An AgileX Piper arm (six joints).
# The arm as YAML. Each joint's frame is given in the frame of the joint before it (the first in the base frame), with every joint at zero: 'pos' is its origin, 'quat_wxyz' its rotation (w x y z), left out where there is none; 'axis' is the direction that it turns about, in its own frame. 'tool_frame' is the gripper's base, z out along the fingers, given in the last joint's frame.
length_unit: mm
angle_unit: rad
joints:
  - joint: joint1
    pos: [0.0, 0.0, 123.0]
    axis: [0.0, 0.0, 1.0]
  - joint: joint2
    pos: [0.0, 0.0, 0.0]
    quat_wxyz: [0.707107, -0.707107, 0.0, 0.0]
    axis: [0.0, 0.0, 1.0]
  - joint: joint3
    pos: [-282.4, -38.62, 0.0]
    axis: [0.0, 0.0, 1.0]
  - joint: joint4
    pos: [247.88, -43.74, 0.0]
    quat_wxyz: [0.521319, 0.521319, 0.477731, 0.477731]
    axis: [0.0, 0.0, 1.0]
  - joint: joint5
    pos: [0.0, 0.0, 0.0]
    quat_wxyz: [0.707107, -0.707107, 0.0, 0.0]
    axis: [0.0, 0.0, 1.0]
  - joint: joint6
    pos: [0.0, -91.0, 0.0]
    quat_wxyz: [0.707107, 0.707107, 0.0, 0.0]
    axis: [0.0, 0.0, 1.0]
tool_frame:
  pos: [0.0, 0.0, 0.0]
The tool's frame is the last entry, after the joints.
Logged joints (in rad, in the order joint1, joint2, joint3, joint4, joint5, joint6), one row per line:
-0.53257 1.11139 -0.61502 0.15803 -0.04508 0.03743
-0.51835 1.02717 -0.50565 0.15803 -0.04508 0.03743
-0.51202 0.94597 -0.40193 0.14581 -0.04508 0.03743
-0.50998 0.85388 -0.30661 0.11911 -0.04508 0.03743
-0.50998 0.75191 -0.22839 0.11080 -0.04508 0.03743
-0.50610 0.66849 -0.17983 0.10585 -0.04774 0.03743
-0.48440 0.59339 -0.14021 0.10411 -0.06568 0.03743
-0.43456 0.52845 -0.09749 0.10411 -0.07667 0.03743
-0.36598 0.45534 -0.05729 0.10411 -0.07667 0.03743
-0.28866 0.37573 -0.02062 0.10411 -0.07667 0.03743
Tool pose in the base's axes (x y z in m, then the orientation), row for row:
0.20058 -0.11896 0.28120 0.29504 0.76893 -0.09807 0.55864
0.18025 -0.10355 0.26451 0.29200 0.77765 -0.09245 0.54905
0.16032 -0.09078 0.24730 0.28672 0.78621 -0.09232 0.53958
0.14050 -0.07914 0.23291 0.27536 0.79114 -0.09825 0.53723
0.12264 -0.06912 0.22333 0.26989 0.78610 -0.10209 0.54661
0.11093 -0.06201 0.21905 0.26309 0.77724 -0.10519 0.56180
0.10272 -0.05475 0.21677 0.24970 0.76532 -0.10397 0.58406
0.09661 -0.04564 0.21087 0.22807 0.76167 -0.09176 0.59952
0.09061 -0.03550 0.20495 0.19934 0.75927 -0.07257 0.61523
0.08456 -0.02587 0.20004 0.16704 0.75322 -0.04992 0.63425
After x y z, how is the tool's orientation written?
As a quaternion, x y z w.
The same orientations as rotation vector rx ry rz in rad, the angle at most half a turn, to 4 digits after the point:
0.6958 1.8135 -0.2313
0.6915 1.8415 -0.2189
0.6817 1.8692 -0.2195
0.6553 1.8828 -0.2338
0.6398 1.8634 -0.2420
0.6197 1.8306 -0.2478
0.5827 1.7859 -0.2426
0.5288 1.7661 -0.2128
0.4592 1.7492 -0.1672
0.3819 1.7220 -0.1141

